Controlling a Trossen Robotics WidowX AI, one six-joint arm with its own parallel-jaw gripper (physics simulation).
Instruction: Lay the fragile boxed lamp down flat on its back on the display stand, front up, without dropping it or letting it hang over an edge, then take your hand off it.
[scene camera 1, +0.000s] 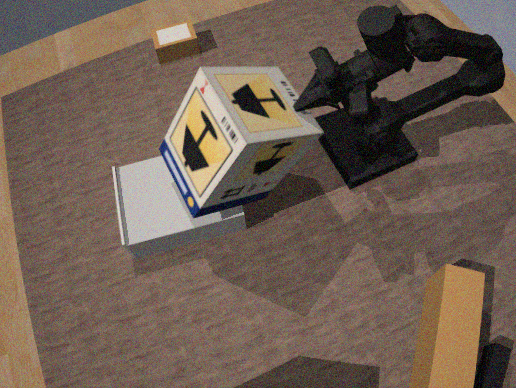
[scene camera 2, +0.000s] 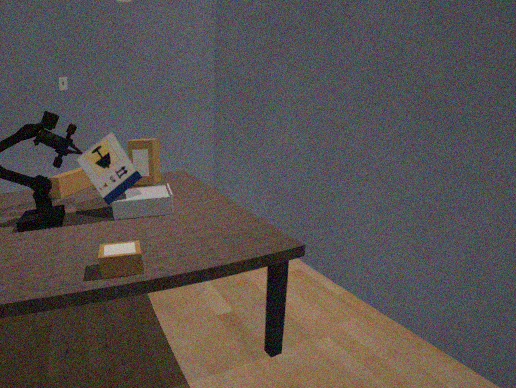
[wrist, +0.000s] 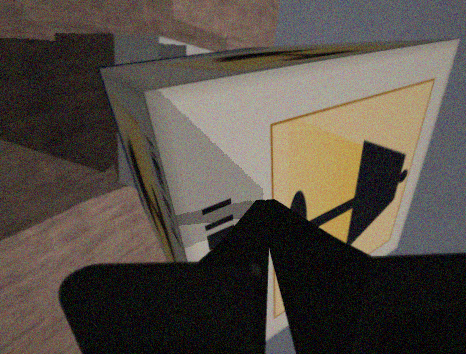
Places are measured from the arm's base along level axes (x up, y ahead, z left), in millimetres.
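Pixels of known places: gripper, between the fingertips: (scene camera 1: 294, 109) (scene camera 2: 82, 153) (wrist: 265, 209); arm's base, origin of its link: (scene camera 1: 370, 148) (scene camera 2: 44, 210).
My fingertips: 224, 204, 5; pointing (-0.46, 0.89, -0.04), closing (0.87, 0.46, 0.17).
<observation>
Ahead of a thing's pixels: the offset from my fingertips to its top centre, as dx, dy, dz.
The boxed lamp (scene camera 1: 239, 134) (scene camera 2: 111, 167) (wrist: 320, 107), a white box with yellow lamp pictures and a blue band round its base, is steeply tilted towards the arm. Its lower edge is at the arm-side end of the white display stand (scene camera 1: 145, 200) (scene camera 2: 145, 206), and its base is raised off the stand's top. Where it touches the stand is partly hidden. My gripper (scene camera 1: 297, 108) (scene camera 2: 80, 152) (wrist: 265, 209) is shut and empty. Its tips are at the box's top face, near the edge on the arm's side, and appear to touch it.
A small wooden block with a white top {-201, +153, -532} (scene camera 1: 176, 43) (scene camera 2: 121, 259) lies near a table edge. A long wooden block {-151, -144, +461} (scene camera 1: 452, 325) (scene camera 2: 71, 183) stands on the other side of the arm. A wooden piece with a white panel {-11, +293, +480} (scene camera 2: 155, 162) stands behind the stand in scene camera 2.
</observation>
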